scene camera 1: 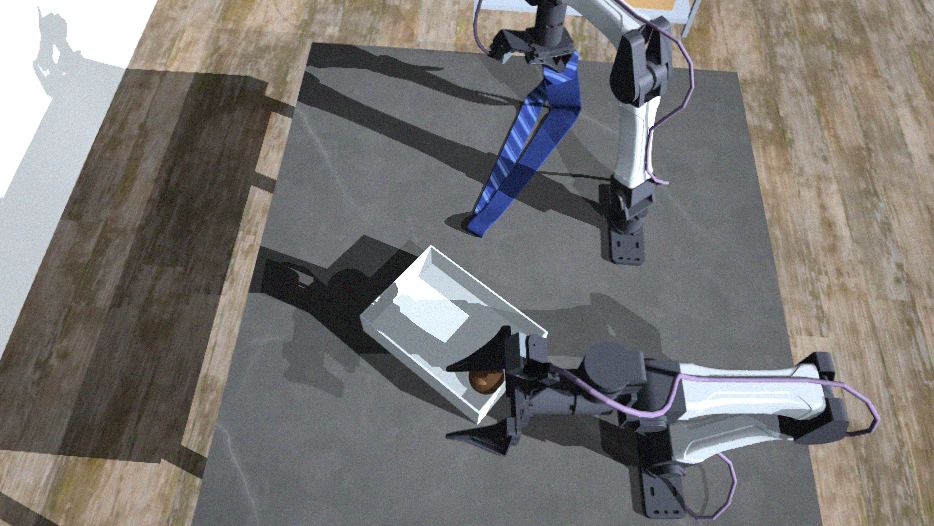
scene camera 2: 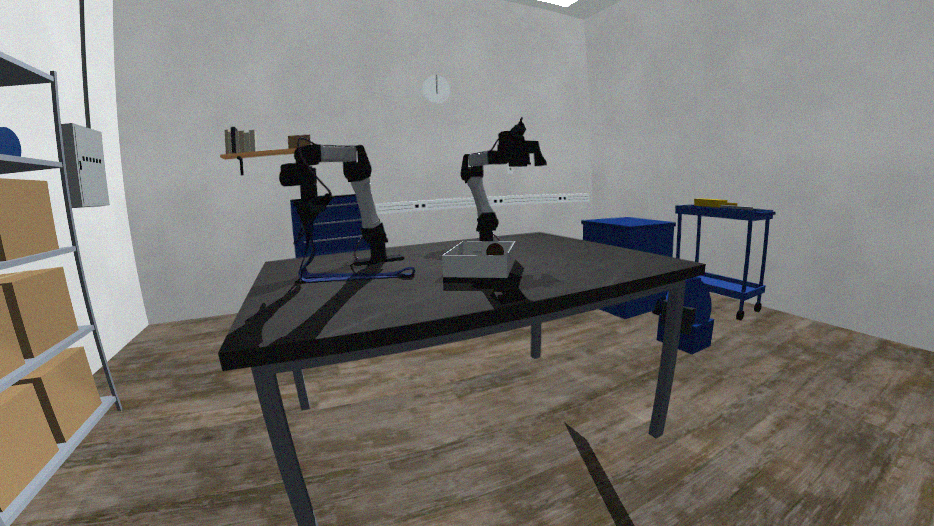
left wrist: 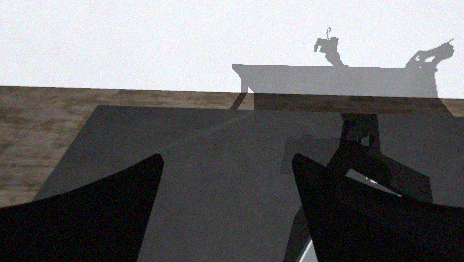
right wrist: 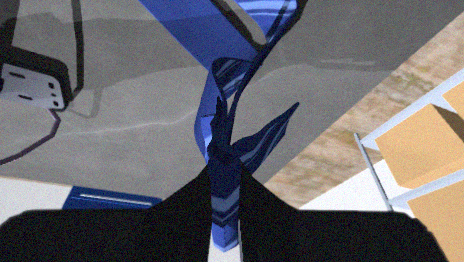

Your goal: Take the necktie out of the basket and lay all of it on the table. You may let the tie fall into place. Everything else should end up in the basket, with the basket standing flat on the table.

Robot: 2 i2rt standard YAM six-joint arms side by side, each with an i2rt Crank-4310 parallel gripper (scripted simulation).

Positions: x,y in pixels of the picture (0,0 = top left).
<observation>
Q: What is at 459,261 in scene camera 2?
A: A white basket.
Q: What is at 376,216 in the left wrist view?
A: My left gripper.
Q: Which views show my left gripper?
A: Scene camera 1, scene camera 2 and the left wrist view only.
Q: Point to a white basket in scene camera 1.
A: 435,313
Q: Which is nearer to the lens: the brown ball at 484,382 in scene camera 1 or the blue striped necktie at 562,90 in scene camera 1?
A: The brown ball.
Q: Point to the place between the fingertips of my right gripper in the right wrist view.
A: At 225,161
</observation>
